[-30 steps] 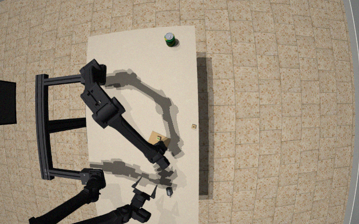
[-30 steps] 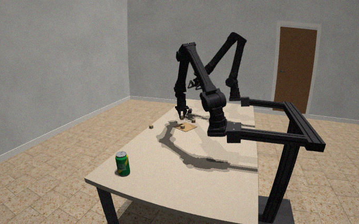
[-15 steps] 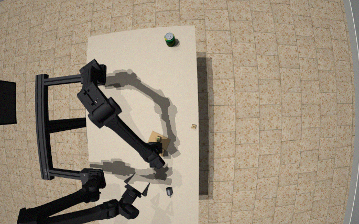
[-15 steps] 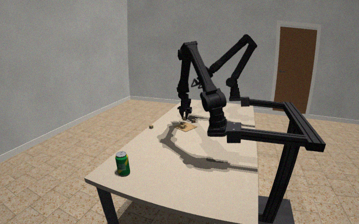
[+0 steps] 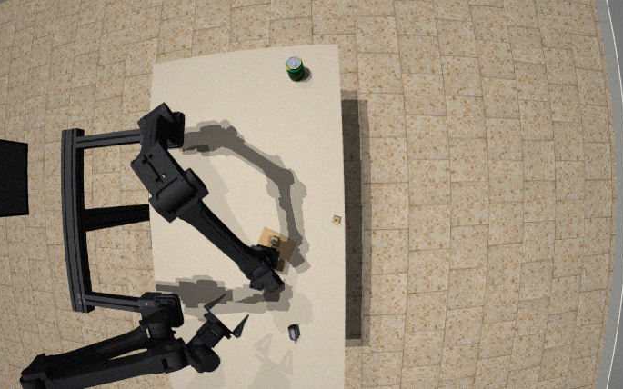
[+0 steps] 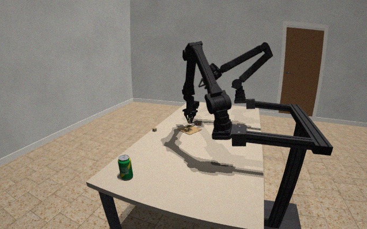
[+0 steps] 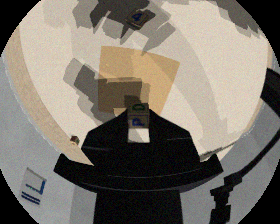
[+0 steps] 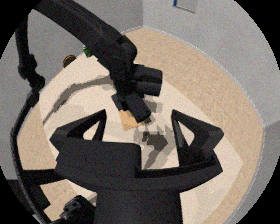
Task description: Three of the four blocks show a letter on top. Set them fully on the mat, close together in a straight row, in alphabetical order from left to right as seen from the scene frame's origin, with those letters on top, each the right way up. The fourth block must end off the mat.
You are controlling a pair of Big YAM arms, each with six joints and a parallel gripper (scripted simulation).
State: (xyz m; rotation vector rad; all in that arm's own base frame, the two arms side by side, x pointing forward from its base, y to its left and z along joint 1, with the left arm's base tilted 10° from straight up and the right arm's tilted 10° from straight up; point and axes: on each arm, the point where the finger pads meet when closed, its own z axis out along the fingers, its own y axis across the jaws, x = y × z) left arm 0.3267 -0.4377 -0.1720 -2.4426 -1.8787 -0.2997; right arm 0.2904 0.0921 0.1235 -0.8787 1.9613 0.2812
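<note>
My left gripper is now 70 mm above the tan mat, 10 mm to the left of it and 10 mm short of it. The rest, counted from my left hand: small dark object: 370 mm to the right, 100 mm ahead, 60 mm below; then green can: 710 mm to the left, 60 mm ahead, 10 mm below.
</note>
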